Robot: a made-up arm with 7 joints. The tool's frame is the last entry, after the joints.
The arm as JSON. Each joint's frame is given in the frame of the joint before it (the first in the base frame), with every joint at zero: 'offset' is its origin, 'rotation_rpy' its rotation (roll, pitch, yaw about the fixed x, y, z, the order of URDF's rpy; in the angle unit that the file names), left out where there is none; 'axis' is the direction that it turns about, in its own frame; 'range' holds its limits. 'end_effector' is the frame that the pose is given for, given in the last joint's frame.
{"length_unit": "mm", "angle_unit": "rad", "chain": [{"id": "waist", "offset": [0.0, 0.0, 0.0], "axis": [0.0, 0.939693, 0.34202], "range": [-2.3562, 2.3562]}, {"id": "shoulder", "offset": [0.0, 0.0, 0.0], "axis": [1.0, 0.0, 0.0], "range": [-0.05, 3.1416]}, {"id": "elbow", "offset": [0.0, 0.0, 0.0], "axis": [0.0, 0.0, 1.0], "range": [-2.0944, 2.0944]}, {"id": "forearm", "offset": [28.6, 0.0, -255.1], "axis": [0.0, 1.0, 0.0], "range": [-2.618, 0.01]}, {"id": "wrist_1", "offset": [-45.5, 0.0, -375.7], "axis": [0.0, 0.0, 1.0], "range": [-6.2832, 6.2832]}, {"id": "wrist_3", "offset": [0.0, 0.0, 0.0], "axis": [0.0, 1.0, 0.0], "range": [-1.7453, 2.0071]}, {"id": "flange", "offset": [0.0, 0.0, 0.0], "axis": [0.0, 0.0, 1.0], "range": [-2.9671, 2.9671]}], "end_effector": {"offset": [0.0, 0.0, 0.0]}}
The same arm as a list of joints. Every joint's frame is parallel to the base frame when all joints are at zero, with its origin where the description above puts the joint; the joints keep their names.
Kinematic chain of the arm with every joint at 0, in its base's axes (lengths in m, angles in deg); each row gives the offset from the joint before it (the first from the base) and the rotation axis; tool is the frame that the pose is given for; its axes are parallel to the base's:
waist: xyz 0 0 0 axis 0 0.9397 0.342
shoulder: xyz 0 0 0 axis +x
elbow: xyz 0 0 0 axis +z
forearm: xyz 0.0286 0 -0.2551 axis +y
wrist_1: xyz -0.0455 0 -0.3757 axis +z
wrist_3: xyz 0 0 0 axis +y
flange: xyz 0 0 0 axis +z
tool: xyz 0 0 0
Joint limits (deg, base to tool): -135..135 -2.86..180 -120..120 -150..0.57 -360..360 -100..115 -170..170

